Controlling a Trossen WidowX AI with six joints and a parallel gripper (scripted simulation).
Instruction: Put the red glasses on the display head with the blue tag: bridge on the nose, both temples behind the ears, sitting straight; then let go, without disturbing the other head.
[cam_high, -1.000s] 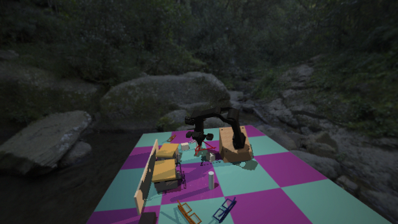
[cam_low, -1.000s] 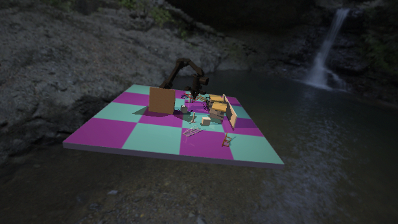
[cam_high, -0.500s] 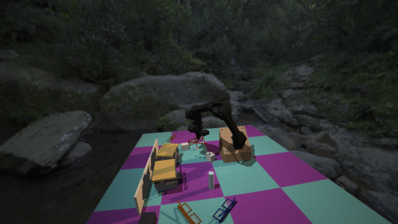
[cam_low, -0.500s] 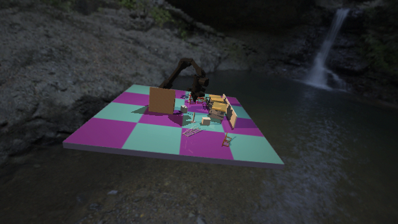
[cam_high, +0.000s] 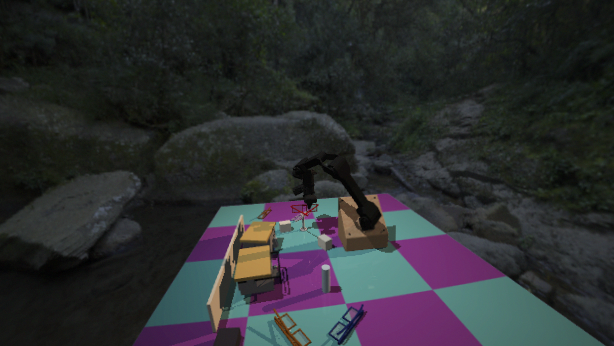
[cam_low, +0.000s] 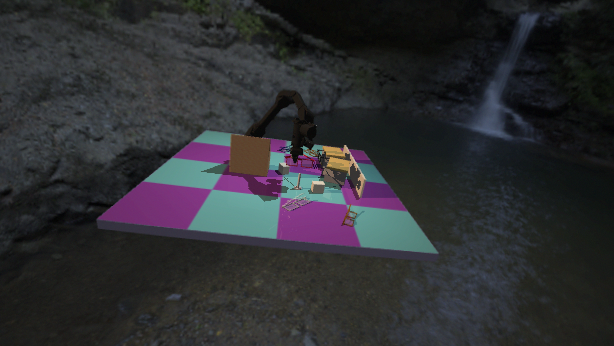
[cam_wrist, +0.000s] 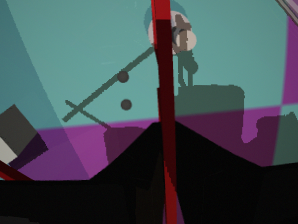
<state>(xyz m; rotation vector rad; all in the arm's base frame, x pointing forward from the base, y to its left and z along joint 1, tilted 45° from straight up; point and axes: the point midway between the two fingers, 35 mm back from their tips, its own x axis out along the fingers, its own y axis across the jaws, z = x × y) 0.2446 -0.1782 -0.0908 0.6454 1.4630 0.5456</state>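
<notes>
My gripper tip is 30 mm short of the red glasses, 30 mm to the right of it and 10 mm below it. Also, from my gripper tip: tall pale board 370 mm ahead, 240 mm to the left, 80 mm below.
</notes>
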